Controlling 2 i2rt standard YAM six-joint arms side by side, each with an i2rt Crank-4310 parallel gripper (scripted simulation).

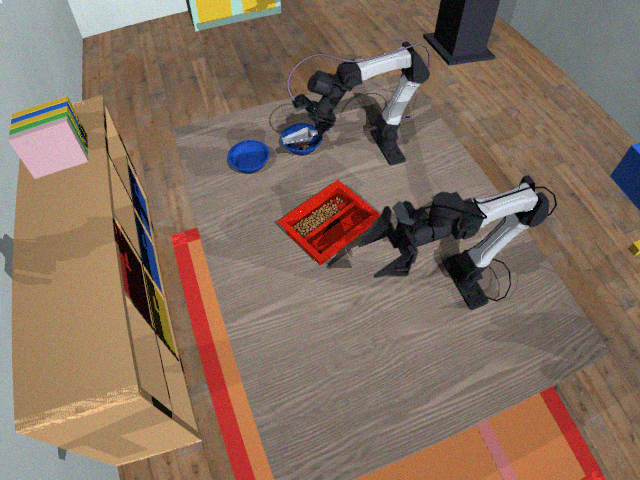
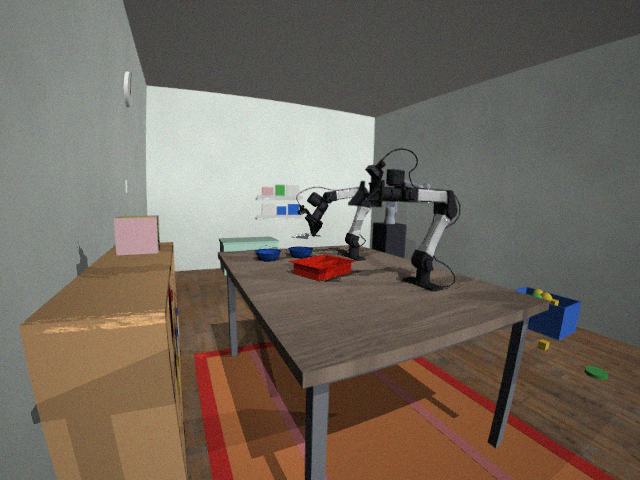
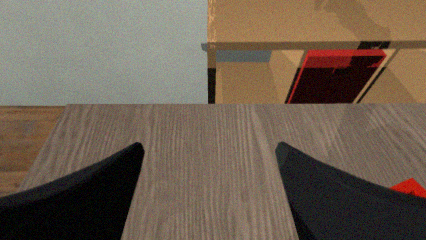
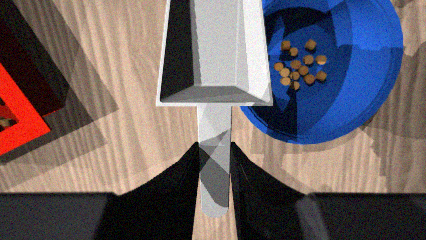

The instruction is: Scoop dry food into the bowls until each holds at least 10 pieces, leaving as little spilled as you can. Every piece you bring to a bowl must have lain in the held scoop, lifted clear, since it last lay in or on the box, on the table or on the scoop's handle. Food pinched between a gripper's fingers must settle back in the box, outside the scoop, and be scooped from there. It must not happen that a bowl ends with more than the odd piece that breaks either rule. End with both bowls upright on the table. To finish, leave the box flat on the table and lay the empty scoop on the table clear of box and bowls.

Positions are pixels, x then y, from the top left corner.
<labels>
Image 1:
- my left gripper: 366,260
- red box: 356,215
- blue bowl: 252,154
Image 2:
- my left gripper: 354,204
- red box: 321,263
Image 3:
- my left gripper: 210,145
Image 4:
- my right gripper: 214,145
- grey scoop: 214,62
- blue bowl: 364,53
</labels>
